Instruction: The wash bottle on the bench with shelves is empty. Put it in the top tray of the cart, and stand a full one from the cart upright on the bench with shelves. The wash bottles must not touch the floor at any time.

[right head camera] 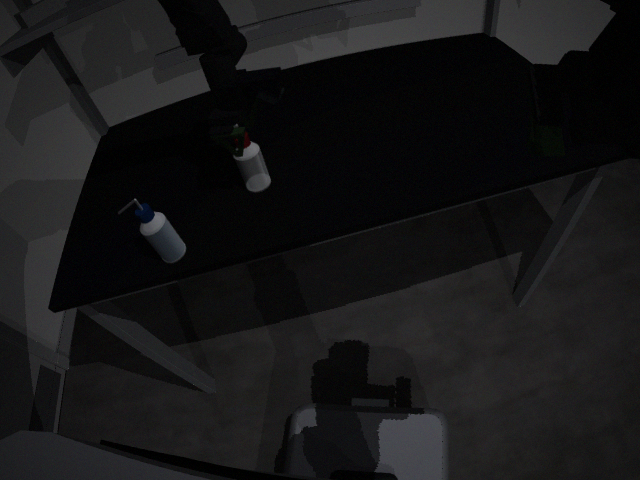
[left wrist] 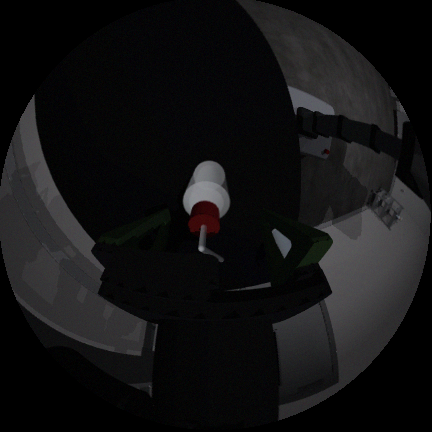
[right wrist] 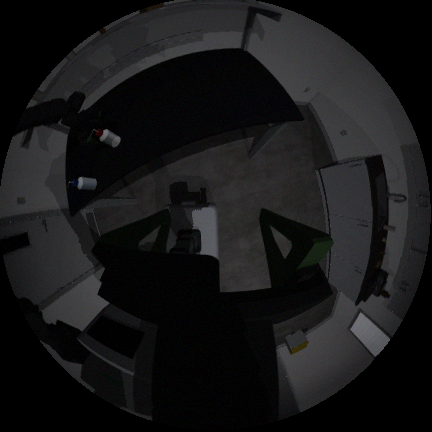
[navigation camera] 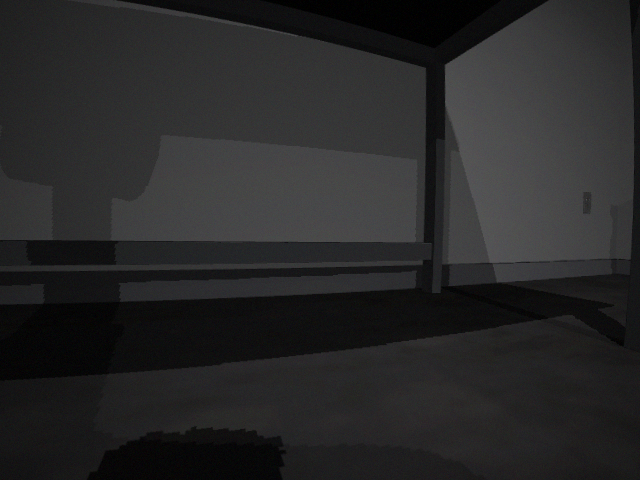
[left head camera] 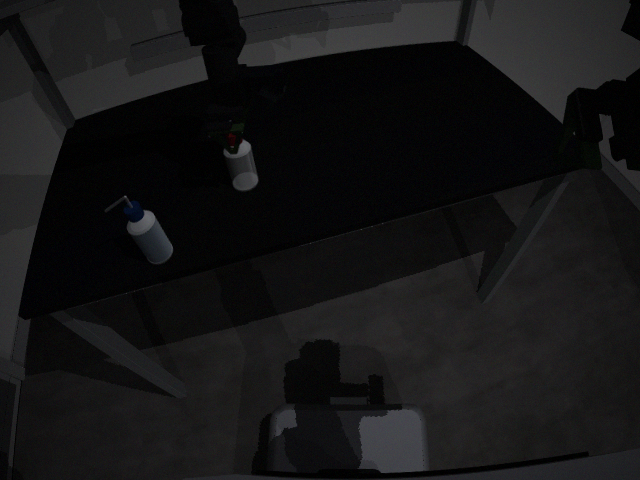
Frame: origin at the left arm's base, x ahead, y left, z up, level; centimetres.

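Where they show: left gripper, fingertip midpoint: [right head camera: 245, 141] [left wrist: 214, 212] [right wrist: 99, 133] [left head camera: 238, 138]; right gripper, fingertip midpoint: [right head camera: 576, 148] [right wrist: 214, 213] [left head camera: 592, 160].
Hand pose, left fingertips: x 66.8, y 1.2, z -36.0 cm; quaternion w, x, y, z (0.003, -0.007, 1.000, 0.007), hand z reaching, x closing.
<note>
After its pixels a point has its place.
A clear, empty-looking wash bottle with a red cap [left head camera: 241, 167] @(x 65.0, y 1.4, z -42.4 cm) [right head camera: 252, 169] @(x 65.1, y 1.1, z -42.5 cm) [left wrist: 206, 197] @(x 67.7, y 0.6, z -37.9 cm) [right wrist: 110, 138] @(x 66.2, y -0.2, z -42.7 cm) stands upright on the black bench top [left head camera: 361, 129] @(x 87.1, y -25.1, z -49.6 cm) [right head camera: 387, 129] @(x 86.2, y -27.8, z -49.6 cm) [right wrist: 200, 90] @(x 90.1, y -40.5, z -49.6 cm). A wash bottle with a blue cap and pale blue body [left head camera: 151, 238] @(x 46.1, y 16.0, z -41.8 cm) [right head camera: 164, 238] @(x 46.4, y 15.7, z -42.1 cm) [right wrist: 87, 183] @(x 47.6, y 15.2, z -43.1 cm) stands upright near the front left corner. My left gripper [left head camera: 235, 138] @(x 66.8, y 1.2, z -36.0 cm) [right head camera: 241, 138] @(x 66.8, y 1.2, z -36.0 cm) [left wrist: 214, 212] @(x 66.8, y 1.2, z -36.0 cm) is open, its fingers at either side of the red cap; contact cannot be told. My right gripper [right head camera: 549, 139] @(x 34.9, y -45.5, z -13.1 cm) [right wrist: 214, 213] @(x 34.9, y -45.5, z -13.1 cm) is open and empty, off to the right. The cart cannot be made out.
My pale base [left head camera: 392, 439] @(x 19.8, y -36.6, z -115.0 cm) [right head camera: 413, 444] @(x 19.8, y -37.2, z -115.0 cm) is in front of the bench. Bench legs [left head camera: 522, 242] @(x 81.0, y -86.3, z -91.9 cm) [right head camera: 560, 240] @(x 80.5, y -87.2, z -90.0 cm) stand at the front. In the right wrist view, a cabinet [right wrist: 347, 200] @(x 37.0, y -190.8, z -89.6 cm) stands at the right and a grey and yellow box [right wrist: 297, 341] @(x -254.8, y -217.4, z -110.6 cm) lies at the lower right.
</note>
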